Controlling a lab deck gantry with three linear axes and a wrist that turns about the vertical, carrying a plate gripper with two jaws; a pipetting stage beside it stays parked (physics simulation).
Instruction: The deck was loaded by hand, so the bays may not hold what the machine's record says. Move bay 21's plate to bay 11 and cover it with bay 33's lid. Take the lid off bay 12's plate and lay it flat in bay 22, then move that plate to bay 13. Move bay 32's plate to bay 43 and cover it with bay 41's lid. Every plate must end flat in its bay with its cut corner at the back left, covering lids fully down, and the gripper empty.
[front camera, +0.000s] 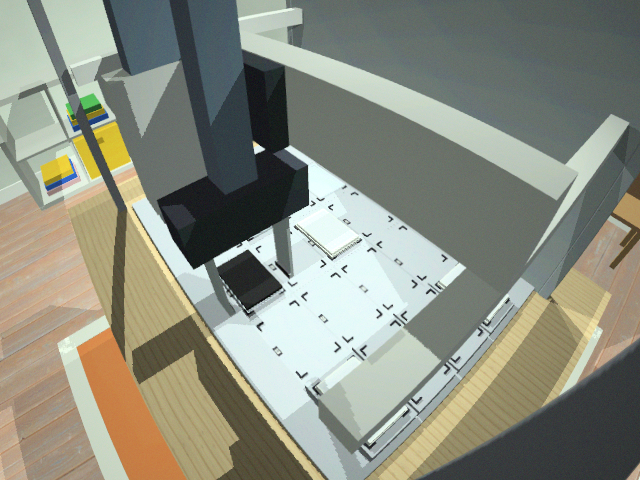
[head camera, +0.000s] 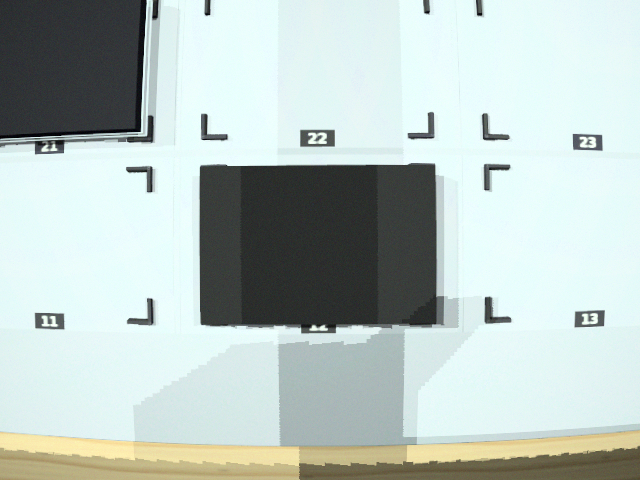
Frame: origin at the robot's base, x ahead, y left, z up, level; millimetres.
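Seen in the pictures: gripper, fingertip midpoint: (front camera: 256, 288).
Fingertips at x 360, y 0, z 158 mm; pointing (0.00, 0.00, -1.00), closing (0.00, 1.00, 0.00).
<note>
Offsets run from my fingertips to a thing's top centre. "spot": to the spot under its first point.
A black-topped plate @[dx -132, dy +43, dz -142 mm] (front camera: 248, 273) (head camera: 310, 248) lies flat in bay 12; its pale lower edge shows in the front view. The gripper (front camera: 256, 290) has its two jaws down at the front and back sides of this plate, apart from it and open. The jaws do not show in the head view. Another black-topped plate @[dx -296, dy +150, dz -142 mm] (head camera: 67, 67) lies in bay 21, cut off by the head view's corner and hidden behind the gripper body in the front view. A cream plate @[dx -132, dy +257, dz -144 mm] (front camera: 328, 232) lies in bay 32. Bay 41 is hidden; no lid can be made out in bay 33.
Bays 11, 13 and 22 hold no plate in the head view. Several pale pieces, including one @[spot: dx +145, dy +39, dz -129 mm] (front camera: 338, 376) at the near right, lie partly behind the grey beam (front camera: 382, 382). A tall grey panel (front camera: 392, 155) runs along the back of the deck.
</note>
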